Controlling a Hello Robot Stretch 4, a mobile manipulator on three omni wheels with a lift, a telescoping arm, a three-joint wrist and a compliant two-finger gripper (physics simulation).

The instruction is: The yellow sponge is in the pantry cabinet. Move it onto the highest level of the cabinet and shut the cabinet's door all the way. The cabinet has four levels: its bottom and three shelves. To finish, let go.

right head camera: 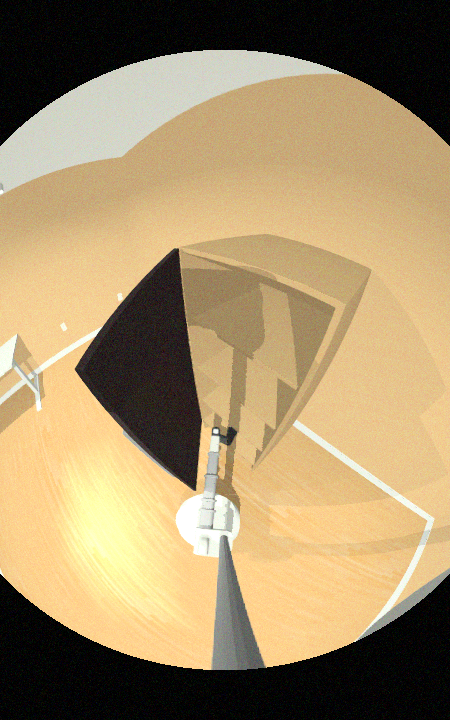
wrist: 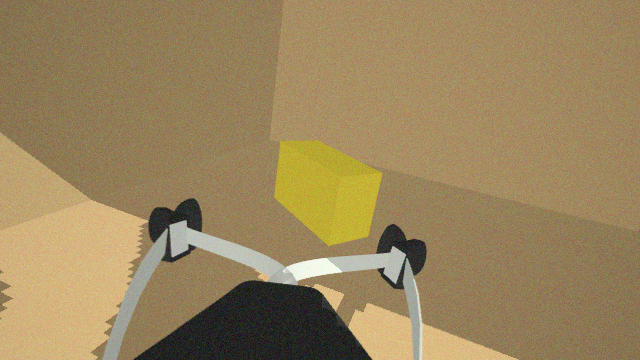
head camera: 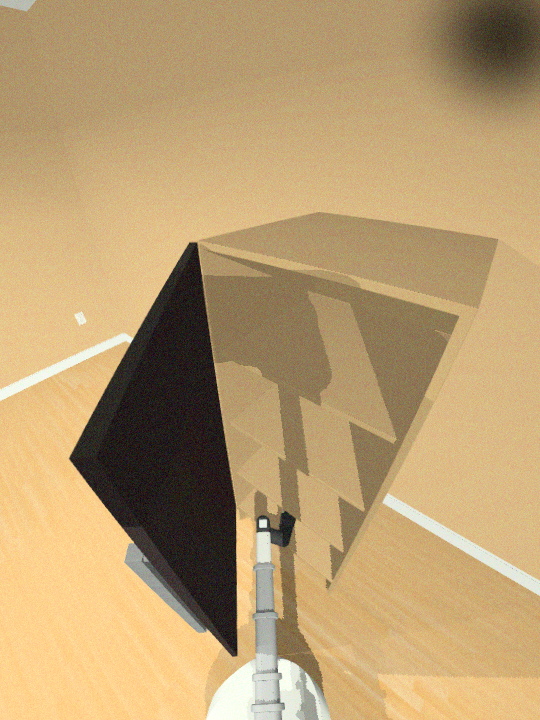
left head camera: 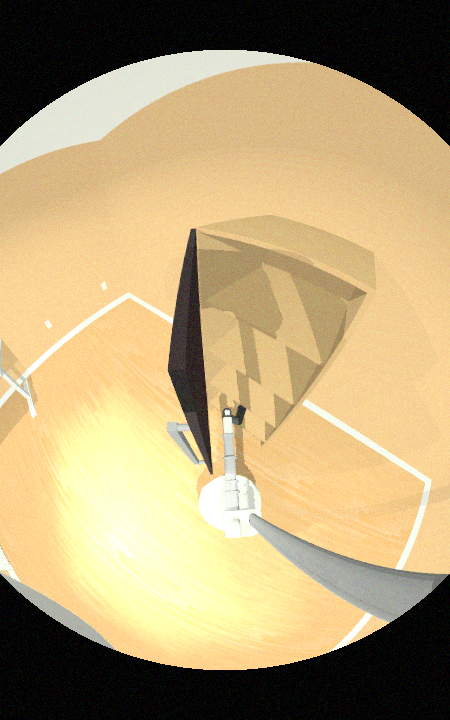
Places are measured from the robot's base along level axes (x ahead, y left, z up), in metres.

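Pixels of known places: gripper, fingertip midpoint: [wrist: 291, 232].
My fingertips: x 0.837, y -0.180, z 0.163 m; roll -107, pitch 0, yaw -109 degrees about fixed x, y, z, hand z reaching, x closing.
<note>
Ahead of a thing's pixels: the offset from my fingertips to its top centre. "spot": to the spot under its first point. Level surfaces: height alone.
The yellow sponge @[0.068 m ahead, 0.048 m right, 0.039 m up] [wrist: 325, 195] stands on a level inside the pantry cabinet [head camera: 401, 270] [left head camera: 318, 246] [right head camera: 297, 260], close to its back wall. It does not show in the head views, so I cannot tell which level it is on. My gripper [wrist: 291, 232] is open and empty in the wrist view, with the sponge beyond the fingertips, nearer the right one. In the head views the wrist is low at the cabinet's open front and the fingers are hidden. The cabinet's dark door [head camera: 168, 436] [left head camera: 185, 345] [right head camera: 143, 371] stands wide open on the left.
The door's grey handle @[spot: 0.598 m back, 0.353 m left, 0.783 m up] [head camera: 162, 587] [left head camera: 183, 443] sticks out from its outer side. The extended arm [head camera: 265, 616] [left head camera: 229, 453] [right head camera: 211, 477] passes close to the right of the door's free edge. Shelf edges step down inside the cabinet. A white table @[0.529 m up] [right head camera: 7, 354] stands at the far left.
</note>
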